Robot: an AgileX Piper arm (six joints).
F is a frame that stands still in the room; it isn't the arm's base.
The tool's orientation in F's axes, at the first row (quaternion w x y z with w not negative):
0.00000 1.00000 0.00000 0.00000
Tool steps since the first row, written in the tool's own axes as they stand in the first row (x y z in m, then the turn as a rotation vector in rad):
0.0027 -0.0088 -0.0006 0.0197 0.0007 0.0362
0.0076 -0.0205 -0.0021 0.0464 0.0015 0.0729
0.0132 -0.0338 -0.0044 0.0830 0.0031 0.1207
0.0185 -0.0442 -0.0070 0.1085 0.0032 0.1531
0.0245 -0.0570 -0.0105 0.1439 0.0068 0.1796
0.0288 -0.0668 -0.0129 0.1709 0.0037 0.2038
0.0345 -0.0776 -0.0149 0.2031 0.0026 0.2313
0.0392 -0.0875 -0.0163 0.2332 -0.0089 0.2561
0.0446 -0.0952 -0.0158 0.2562 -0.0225 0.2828
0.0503 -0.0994 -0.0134 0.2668 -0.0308 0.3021
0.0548 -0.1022 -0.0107 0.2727 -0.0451 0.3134
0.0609 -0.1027 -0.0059 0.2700 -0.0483 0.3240
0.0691 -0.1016 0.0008 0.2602 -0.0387 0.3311
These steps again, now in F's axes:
0.0027 0.0088 0.0006 0.0197 -0.0007 -0.0362
0.0076 0.0205 0.0021 0.0464 -0.0015 -0.0729
0.0132 0.0338 0.0044 0.0830 -0.0031 -0.1207
0.0185 0.0442 0.0070 0.1085 -0.0032 -0.1531
0.0245 0.0570 0.0105 0.1439 -0.0068 -0.1796
0.0288 0.0668 0.0129 0.1709 -0.0037 -0.2038
0.0345 0.0776 0.0149 0.2031 -0.0026 -0.2313
0.0392 0.0875 0.0163 0.2332 0.0089 -0.2561
0.0446 0.0952 0.0158 0.2562 0.0225 -0.2828
0.0503 0.0994 0.0134 0.2668 0.0308 -0.3021
0.0548 0.1022 0.0107 0.2727 0.0451 -0.3134
0.0609 0.1027 0.0059 0.2700 0.0483 -0.3240
0.0691 0.1016 -0.0008 0.2602 0.0387 -0.3311

